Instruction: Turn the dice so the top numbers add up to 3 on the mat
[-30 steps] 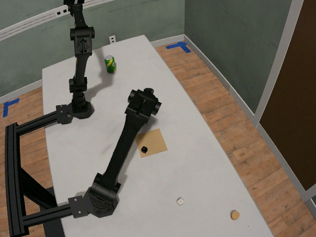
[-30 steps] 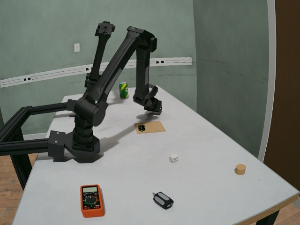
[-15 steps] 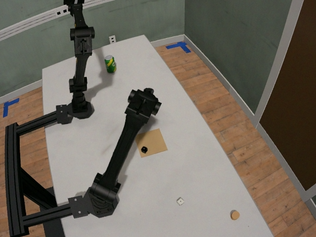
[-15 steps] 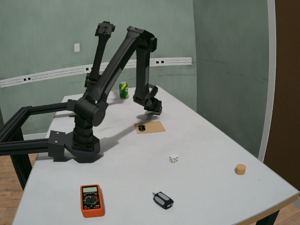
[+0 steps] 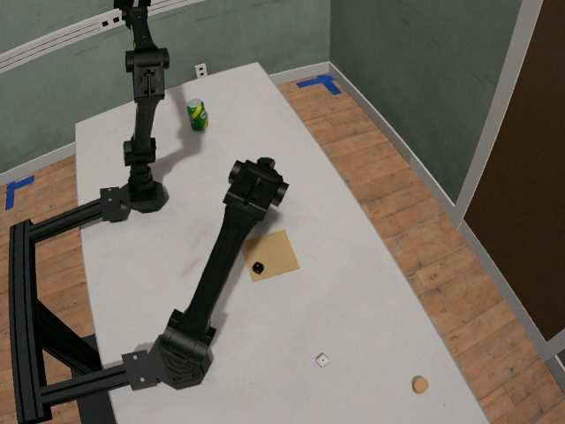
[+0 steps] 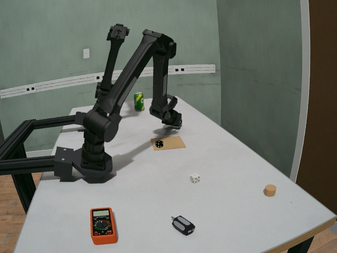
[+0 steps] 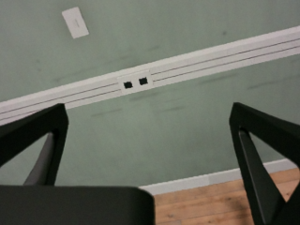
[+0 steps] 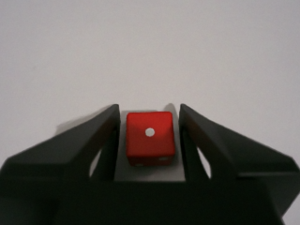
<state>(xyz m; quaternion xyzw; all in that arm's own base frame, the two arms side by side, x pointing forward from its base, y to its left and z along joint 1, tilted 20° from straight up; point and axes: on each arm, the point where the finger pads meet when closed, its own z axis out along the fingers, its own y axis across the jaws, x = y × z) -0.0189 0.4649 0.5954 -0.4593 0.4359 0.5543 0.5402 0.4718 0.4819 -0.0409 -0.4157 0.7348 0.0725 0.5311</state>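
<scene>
Now: the red die 10 mm to the right of my right hand and 10 mm behind it. Also, from my right hand: black device 850 mm to the right, 200 mm behind; tan mat 250 mm to the right, 110 mm behind, 10 mm below; cork cylinder 790 mm to the right, 110 mm ahead.
</scene>
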